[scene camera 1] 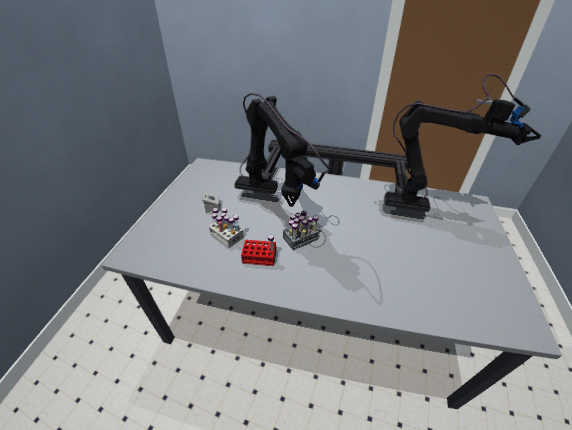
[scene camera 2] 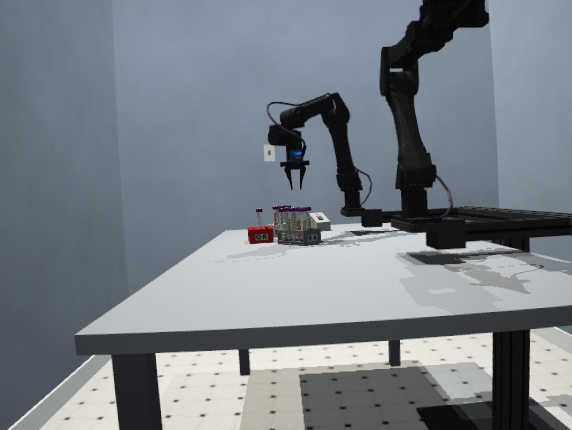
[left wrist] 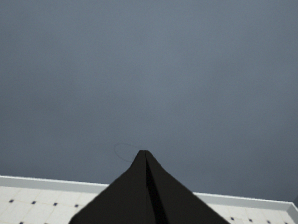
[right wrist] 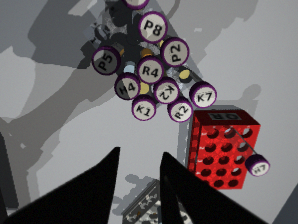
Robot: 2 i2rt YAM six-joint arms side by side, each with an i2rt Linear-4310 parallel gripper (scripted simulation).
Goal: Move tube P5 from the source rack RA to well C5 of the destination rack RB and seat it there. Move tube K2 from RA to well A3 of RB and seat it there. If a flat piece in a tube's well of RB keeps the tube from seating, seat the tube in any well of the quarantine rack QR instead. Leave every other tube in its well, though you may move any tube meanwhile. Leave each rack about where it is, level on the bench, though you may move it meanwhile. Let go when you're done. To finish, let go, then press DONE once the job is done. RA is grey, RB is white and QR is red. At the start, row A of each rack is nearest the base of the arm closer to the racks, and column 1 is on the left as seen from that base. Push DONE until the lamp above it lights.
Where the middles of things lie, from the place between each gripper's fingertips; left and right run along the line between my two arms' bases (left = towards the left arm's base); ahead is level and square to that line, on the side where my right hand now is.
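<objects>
The red rack QR [scene camera 1: 260,251] is 13 cm ahead of my right hand, 11 cm to the right of it and 17 cm below it. My left gripper, counted from the red rack QR, is 103 cm to the left of it, 36 cm short of it and 46 cm above it. Going by its middle, the red rack QR is nearer to my right hand than to my left gripper.
</objects>
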